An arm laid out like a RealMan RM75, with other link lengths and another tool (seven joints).
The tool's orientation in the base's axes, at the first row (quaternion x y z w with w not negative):
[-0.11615, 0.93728, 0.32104, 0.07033]
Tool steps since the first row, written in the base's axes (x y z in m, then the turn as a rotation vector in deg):
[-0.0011, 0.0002, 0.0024, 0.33, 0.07, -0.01]
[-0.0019, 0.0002, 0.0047, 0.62, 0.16, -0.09]
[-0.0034, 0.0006, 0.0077, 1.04, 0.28, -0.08]
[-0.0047, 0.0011, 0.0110, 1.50, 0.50, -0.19]
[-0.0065, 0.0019, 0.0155, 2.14, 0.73, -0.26]
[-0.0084, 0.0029, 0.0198, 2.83, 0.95, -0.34]
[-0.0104, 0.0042, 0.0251, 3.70, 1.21, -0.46]
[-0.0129, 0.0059, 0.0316, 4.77, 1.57, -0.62]
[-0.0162, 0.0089, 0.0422, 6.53, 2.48, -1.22]
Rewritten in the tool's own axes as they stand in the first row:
[0.0005, 0.0018, -0.0018, -0.33, -0.04, 0.07]
[0.0008, 0.0034, -0.0037, -0.61, -0.09, 0.20]
[0.0016, 0.0059, -0.0059, -1.03, -0.11, 0.30]
[0.0021, 0.0085, -0.0082, -1.49, -0.12, 0.54]
[0.0027, 0.0122, -0.0113, -2.13, -0.15, 0.78]
[0.0035, 0.0160, -0.0142, -2.82, -0.21, 1.02]
[0.0041, 0.0207, -0.0177, -3.68, -0.31, 1.32]
[0.0049, 0.0264, -0.0219, -4.74, -0.41, 1.73]
[0.0054, 0.0358, -0.0285, -6.47, -0.53, 2.86]

